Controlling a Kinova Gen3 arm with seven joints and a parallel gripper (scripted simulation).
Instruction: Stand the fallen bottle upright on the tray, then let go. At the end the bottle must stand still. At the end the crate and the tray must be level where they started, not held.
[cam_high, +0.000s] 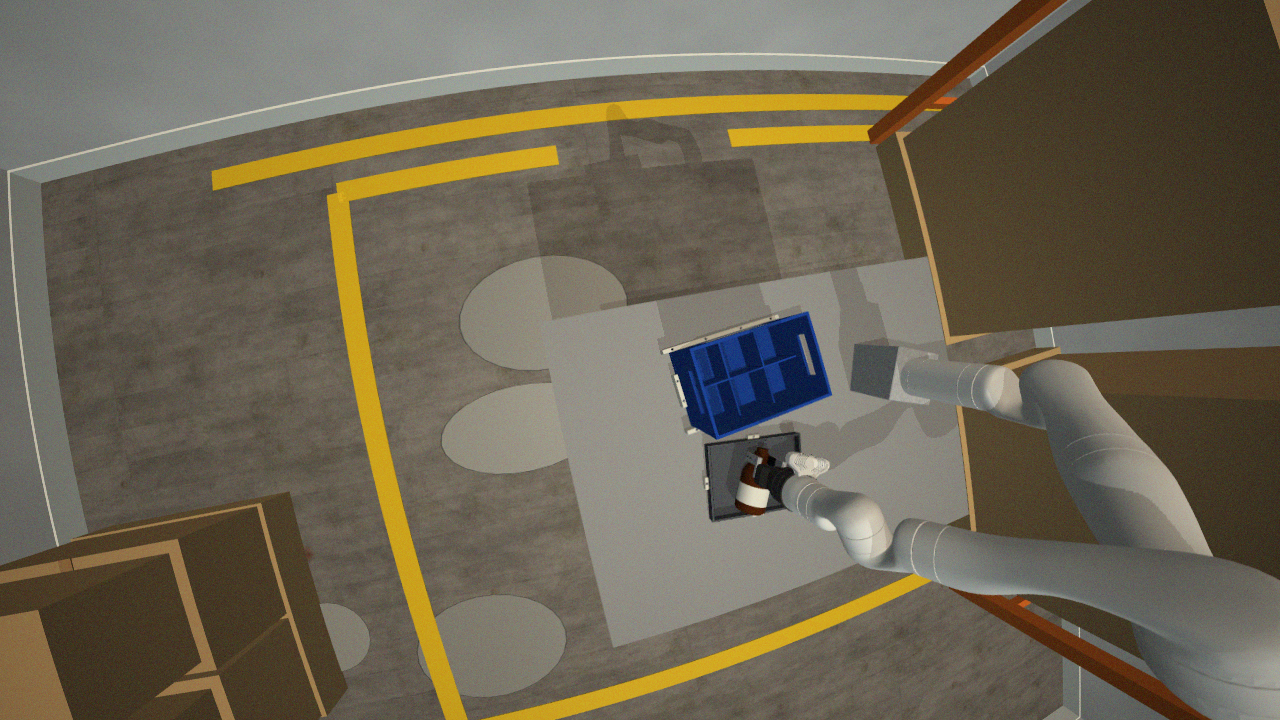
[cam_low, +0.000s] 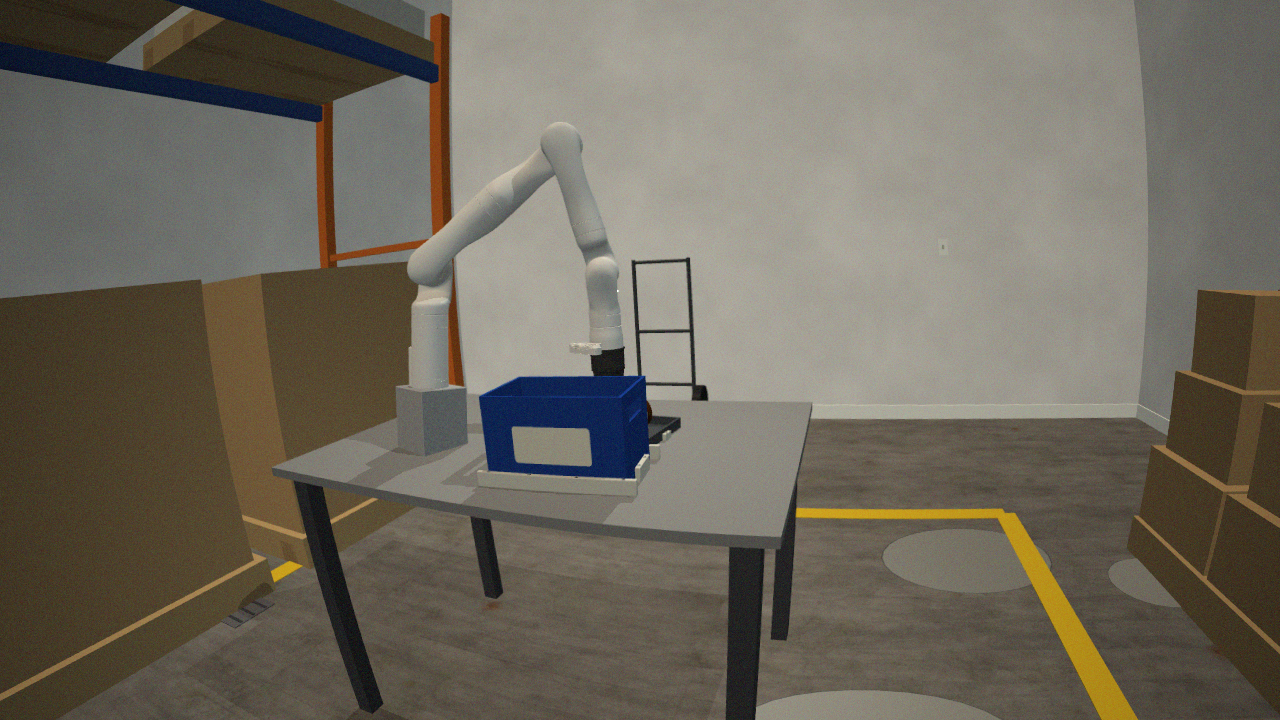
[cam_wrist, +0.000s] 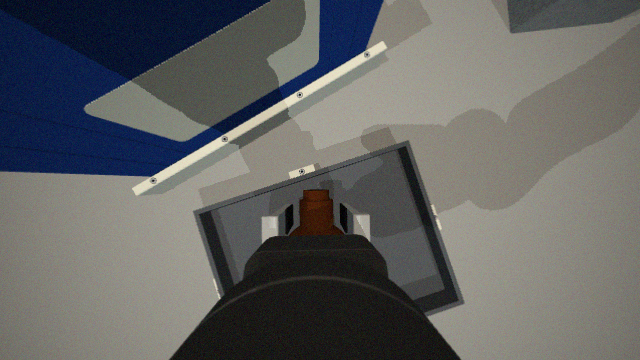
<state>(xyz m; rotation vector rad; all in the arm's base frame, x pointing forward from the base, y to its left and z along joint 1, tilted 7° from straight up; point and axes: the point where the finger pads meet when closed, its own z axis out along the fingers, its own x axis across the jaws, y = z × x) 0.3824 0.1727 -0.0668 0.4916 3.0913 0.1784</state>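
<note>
Right now the brown bottle is 2 cm ahead of my hand, 5 cm to the left of it and 1 cm below it. The rest, counted from my hand: dark grey tray: 5 cm to the left, 3 cm below; then blue crate: 4 cm ahead, 21 cm to the right, 4 cm above.
</note>
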